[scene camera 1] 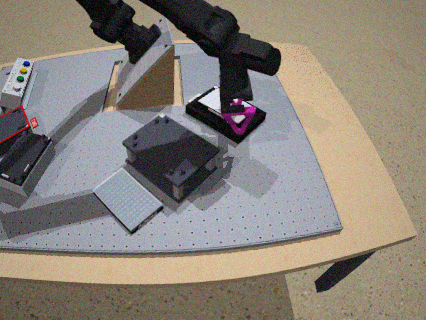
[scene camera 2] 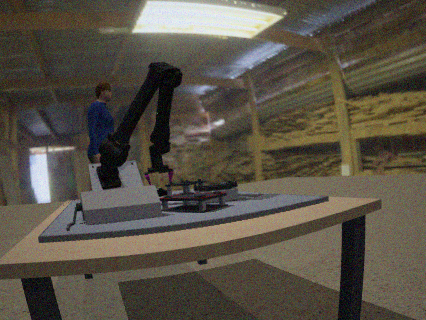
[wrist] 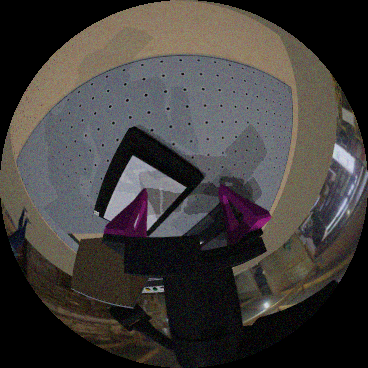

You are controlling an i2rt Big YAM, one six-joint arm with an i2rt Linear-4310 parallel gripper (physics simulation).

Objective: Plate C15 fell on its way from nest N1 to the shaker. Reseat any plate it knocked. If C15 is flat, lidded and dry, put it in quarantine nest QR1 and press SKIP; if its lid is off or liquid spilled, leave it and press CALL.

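Places are measured from the arm's base along level axes (x right, y ahead, z up), in metres.
Where they show: gripper, fingertip midpoint: (scene camera 1: pixel 238 120) (scene camera 2: pixel 160 187) (wrist: pixel 183 189); arm's base, link origin: (scene camera 1: pixel 145 44) (scene camera 2: pixel 108 177) (wrist: pixel 103 281).
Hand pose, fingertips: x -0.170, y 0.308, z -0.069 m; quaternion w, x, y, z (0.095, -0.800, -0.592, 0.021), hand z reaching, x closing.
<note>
Each offset is from my fingertips to the top centre of the thing. "pt": to the spot under its first point.
A pale well plate @(dx +0.276, dy +0.127, dz -0.026 m) (scene camera 1: pixel 128 200) lies on the mat beside the dark two-level stand (scene camera 1: pixel 172 155); its label and any lid cannot be made out. A white-topped plate @(dx +0.002, dy -0.067, dz -0.005 m) (scene camera 1: pixel 209 99) (wrist: pixel 130 182) sits in a black block @(dx +0.003, dy -0.068, dz -0.013 m) (scene camera 1: pixel 212 125) (wrist: pixel 162 160). My gripper (scene camera 1: pixel 239 120) (scene camera 2: pixel 159 177) (wrist: pixel 183 189) is open and empty, above this block, its magenta fingers wide apart. In the wrist view one finger overlaps the white top. A red-outlined nest @(pt dx +0.584, dy -0.154, dz -0.002 m) (scene camera 1: pixel 12 125) is at the left edge, partly cut off. The button box @(pt dx +0.598, dy -0.347, dz +0.026 m) (scene camera 1: pixel 18 80) has blue, yellow, green and white buttons.
A dark-topped grey device @(pt dx +0.509, dy -0.001, dz +0.013 m) (scene camera 1: pixel 25 157) stands by the red-outlined nest. A wedge-shaped wooden block (scene camera 1: pixel 150 82) (wrist: pixel 102 270) with a sloping grey panel stands behind the two-level stand, near the arm. A person in blue (scene camera 2: pixel 100 122) stands beyond the table.
</note>
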